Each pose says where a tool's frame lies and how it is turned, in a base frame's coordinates. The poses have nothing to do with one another.
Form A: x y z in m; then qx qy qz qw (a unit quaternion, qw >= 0).
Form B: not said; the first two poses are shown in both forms.
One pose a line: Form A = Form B
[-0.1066 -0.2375 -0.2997 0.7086 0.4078 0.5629 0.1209] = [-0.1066 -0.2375 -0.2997 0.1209 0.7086 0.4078 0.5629]
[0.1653 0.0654 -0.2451 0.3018 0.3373 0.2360 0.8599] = [0.1653 0.0654 -0.2451 0.8599 0.3018 0.3373 0.2360]
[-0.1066 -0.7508 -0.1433 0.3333 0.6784 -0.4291 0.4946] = [-0.1066 -0.7508 -0.1433 0.4946 0.3333 0.6784 -0.4291]
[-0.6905 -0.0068 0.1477 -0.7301 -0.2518 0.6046 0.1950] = [-0.6905 -0.0068 0.1477 0.1950 -0.7301 -0.2518 0.6046]
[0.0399 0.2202 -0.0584 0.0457 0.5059 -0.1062 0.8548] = [0.0399 0.2202 -0.0584 0.8548 0.0457 0.5059 -0.1062]
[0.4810 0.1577 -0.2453 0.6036 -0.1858 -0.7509 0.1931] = [0.4810 0.1577 -0.2453 0.1931 0.6036 -0.1858 -0.7509]
